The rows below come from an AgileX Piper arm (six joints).
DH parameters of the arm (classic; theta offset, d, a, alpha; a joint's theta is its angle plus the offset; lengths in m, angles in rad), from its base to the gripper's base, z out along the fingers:
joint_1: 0 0.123 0 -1.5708
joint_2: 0.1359 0 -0.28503 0
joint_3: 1.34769 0 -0.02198 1.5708
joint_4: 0 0.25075 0 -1.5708
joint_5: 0 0 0 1.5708
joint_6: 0 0.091 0 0
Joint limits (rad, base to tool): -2.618..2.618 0..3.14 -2.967..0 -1.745..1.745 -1.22..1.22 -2.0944..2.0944
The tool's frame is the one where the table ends.
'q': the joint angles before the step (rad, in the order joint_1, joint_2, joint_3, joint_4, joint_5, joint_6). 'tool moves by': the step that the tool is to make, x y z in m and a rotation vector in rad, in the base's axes. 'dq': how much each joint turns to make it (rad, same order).
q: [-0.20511 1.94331 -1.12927 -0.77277 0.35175 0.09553]
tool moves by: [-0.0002 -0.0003 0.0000 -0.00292 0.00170 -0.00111]
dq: [-0.00013 -0.00005 0.00018 -0.00550 0.00268 0.00400]
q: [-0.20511 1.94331 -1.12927 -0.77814 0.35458 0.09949]
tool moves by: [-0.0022 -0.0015 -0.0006 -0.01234 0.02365 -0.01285]
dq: [-0.00016 -0.00007 0.00013 -0.00481 0.02920 0.00066]
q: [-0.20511 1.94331 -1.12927 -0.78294 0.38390 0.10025]
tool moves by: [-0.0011 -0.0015 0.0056 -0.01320 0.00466 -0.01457]
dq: [0.00004 -0.01191 -0.00632 -0.00102 0.02845 0.00019]
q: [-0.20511 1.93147 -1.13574 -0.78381 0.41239 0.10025]
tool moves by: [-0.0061 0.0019 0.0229 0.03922 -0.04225 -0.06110]
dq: [0.00007 -0.06552 -0.00215 0.09526 0.03774 -0.02239]
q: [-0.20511 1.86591 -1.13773 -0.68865 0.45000 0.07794]
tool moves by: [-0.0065 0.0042 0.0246 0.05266 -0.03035 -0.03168]
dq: [0.00013 -0.06770 -0.01261 0.14505 0.04636 -0.08918]
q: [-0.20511 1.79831 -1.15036 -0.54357 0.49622 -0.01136]
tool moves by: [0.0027 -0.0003 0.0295 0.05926 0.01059 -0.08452]
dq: [-0.00009 -0.02426 -0.10318 0.13091 0.15488 -0.04900]
